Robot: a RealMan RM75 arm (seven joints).
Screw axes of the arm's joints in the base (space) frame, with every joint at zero. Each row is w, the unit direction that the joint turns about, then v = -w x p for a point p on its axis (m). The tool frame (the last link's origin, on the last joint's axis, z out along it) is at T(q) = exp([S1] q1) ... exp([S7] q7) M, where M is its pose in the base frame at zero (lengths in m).
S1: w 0 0 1 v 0 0 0
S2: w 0 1 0 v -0.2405 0 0
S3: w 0 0 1 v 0 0 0
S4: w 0 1 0 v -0.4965 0 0
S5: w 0 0 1 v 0 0 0
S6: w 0 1 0 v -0.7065 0 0
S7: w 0 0 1 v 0 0 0
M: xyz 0 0 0.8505 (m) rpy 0 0 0 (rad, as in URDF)
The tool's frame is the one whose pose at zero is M.
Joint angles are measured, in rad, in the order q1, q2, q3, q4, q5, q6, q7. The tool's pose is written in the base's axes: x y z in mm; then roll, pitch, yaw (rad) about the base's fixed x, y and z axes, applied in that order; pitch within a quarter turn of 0, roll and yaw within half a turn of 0. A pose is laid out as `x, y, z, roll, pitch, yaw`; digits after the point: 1 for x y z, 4 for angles.
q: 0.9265 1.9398 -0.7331 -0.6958 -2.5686 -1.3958 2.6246
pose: 208.3, 438.4, 48.6, -2.8685, 0.2392, -1.2146
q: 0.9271 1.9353 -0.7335 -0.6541 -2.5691 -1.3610 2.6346
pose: 214.9, 438.9, 44.1, -2.8682, 0.2475, -1.2454
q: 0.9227 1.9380 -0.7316 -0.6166 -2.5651 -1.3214 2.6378
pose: 221.8, 438.2, 37.3, -2.8725, 0.2603, -1.2733
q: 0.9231 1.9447 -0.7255 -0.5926 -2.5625 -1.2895 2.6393
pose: 224.5, 438.5, 31.2, -2.8783, 0.2744, -1.2896
